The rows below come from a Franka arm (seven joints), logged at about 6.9 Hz.
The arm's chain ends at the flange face. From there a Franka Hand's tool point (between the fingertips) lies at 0.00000 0.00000 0.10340 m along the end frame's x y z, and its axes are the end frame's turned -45 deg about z.
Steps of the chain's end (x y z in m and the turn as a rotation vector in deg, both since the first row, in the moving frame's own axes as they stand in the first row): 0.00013 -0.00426 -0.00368 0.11 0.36 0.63; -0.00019 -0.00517 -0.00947 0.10 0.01 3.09; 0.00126 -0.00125 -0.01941 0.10 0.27 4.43; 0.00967 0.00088 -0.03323 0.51 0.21 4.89; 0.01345 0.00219 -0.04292 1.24 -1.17 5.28; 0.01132 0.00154 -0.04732 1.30 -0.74 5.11
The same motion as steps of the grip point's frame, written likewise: 0.00370 -0.00260 -0.00368 -0.18 0.33 0.63; 0.00366 -0.00390 -0.00947 0.06 0.08 3.09; 0.00224 0.00024 -0.01941 -0.12 0.26 4.43; 0.00715 0.00712 -0.03323 0.21 0.51 4.89; 0.00819 0.00799 -0.04297 1.70 0.05 5.28; 0.00775 0.00653 -0.04736 1.44 0.40 5.11
